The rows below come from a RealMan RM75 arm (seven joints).
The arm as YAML. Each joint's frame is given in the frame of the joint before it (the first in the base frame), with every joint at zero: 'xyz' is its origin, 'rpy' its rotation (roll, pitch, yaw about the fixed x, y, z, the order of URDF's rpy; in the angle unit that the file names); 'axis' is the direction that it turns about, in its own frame. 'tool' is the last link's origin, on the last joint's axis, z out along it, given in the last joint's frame.
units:
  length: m
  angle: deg
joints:
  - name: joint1
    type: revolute
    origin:
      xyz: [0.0, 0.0, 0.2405]
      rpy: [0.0, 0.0, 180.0]
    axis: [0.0, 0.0, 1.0]
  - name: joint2
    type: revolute
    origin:
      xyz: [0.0, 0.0, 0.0]
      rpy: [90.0, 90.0, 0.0]
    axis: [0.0, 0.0, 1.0]
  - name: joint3
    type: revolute
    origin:
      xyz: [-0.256, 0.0, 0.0]
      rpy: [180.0, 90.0, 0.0]
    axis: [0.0, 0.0, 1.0]
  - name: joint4
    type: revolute
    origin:
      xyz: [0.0, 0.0, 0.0]
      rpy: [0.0, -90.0, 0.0]
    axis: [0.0, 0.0, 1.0]
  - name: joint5
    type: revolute
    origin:
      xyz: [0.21, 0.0, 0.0]
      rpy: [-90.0, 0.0, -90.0]
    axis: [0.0, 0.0, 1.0]
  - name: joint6
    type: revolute
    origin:
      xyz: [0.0, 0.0, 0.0]
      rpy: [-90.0, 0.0, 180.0]
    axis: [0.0, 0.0, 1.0]
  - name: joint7
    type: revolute
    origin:
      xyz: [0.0, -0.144, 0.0]
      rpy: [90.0, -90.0, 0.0]
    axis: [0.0, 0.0, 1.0]
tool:
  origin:
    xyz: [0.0, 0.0, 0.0]
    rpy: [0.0, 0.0, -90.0]
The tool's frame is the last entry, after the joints.
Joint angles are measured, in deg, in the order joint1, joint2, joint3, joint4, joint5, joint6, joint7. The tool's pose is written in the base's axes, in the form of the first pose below.
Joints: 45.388, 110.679, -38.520, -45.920, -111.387, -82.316, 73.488
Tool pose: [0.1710, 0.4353, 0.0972], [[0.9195, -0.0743, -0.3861], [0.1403, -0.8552, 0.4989], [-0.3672, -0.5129, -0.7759]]
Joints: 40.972, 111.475, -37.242, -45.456, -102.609, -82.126, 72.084
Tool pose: [0.1877, 0.4235, 0.1064], [[0.8577, -0.1819, -0.4809], [0.1396, -0.8178, 0.5583], [-0.4949, -0.5460, -0.6760]]
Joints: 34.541, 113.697, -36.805, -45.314, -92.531, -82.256, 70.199
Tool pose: [0.2133, 0.4008, 0.1091], [[0.7693, -0.3154, -0.5556], [0.1387, -0.7665, 0.6270], [-0.6237, -0.5594, -0.5460]]
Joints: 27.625, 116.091, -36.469, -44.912, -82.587, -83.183, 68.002
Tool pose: [0.2421, 0.3717, 0.1125], [[0.6689, -0.4474, -0.5937], [0.1552, -0.6970, 0.7001], [-0.7270, -0.5604, -0.3968]]
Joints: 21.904, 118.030, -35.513, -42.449, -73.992, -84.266, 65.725
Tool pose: [0.2717, 0.3431, 0.1141], [[0.5674, -0.5778, -0.5867], [0.1769, -0.6103, 0.7722], [-0.8042, -0.5419, -0.2441]]
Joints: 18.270, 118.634, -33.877, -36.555, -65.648, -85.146, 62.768
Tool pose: [0.3021, 0.3196, 0.1163], [[0.4654, -0.7039, -0.5366], [0.2133, -0.4992, 0.8398], [-0.8590, -0.5053, -0.0822]]
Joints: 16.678, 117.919, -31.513, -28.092, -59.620, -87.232, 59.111
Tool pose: [0.3289, 0.2997, 0.1150], [[0.3871, -0.7937, -0.4693], [0.2525, -0.3982, 0.8818], [-0.8868, -0.4598, 0.0463]]
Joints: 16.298, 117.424, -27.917, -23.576, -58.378, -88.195, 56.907
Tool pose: [0.3443, 0.2891, 0.1165], [[0.3641, -0.8346, -0.4134], [0.2809, -0.3248, 0.9031], [-0.8880, -0.4449, 0.1161]]
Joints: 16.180, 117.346, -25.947, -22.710, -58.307, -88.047, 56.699
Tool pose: [0.3502, 0.2858, 0.1196], [[0.3570, -0.8503, -0.3866], [0.2933, -0.2909, 0.9107], [-0.8869, -0.4385, 0.1455]]
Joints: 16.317, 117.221, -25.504, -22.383, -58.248, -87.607, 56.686
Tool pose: [0.3521, 0.2864, 0.1206], [[0.3555, -0.8558, -0.3758], [0.2932, -0.2796, 0.9142], [-0.8875, -0.4352, 0.1516]]
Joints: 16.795, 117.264, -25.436, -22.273, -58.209, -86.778, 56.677
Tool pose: [0.3518, 0.2900, 0.1199], [[0.3540, -0.8596, -0.3685], [0.2890, -0.2742, 0.9172], [-0.8895, -0.4312, 0.1513]]
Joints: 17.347, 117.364, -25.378, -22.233, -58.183, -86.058, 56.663
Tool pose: [0.3506, 0.2939, 0.1190], [[0.3518, -0.8621, -0.3648], [0.2862, -0.2720, 0.9188], [-0.8913, -0.4276, 0.1511]]
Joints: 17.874, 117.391, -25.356, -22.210, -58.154, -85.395, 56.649
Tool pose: [0.3494, 0.2977, 0.1186], [[0.3508, -0.8636, -0.3621], [0.2839, -0.2704, 0.9199], [-0.8924, -0.4255, 0.1503]]
